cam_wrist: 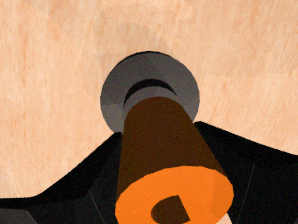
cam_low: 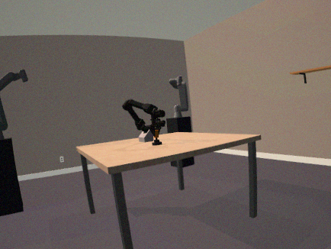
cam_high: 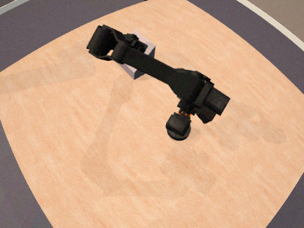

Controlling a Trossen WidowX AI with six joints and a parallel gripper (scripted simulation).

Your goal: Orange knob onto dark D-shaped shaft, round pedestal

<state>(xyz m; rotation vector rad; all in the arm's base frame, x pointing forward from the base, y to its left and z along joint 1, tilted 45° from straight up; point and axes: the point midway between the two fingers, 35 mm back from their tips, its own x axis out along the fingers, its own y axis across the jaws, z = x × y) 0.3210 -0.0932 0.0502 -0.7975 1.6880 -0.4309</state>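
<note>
Now: the orange knob 20 mm above my gripper tip. Also, from my gripper tip: round pedestal 40 mm below.
</note>
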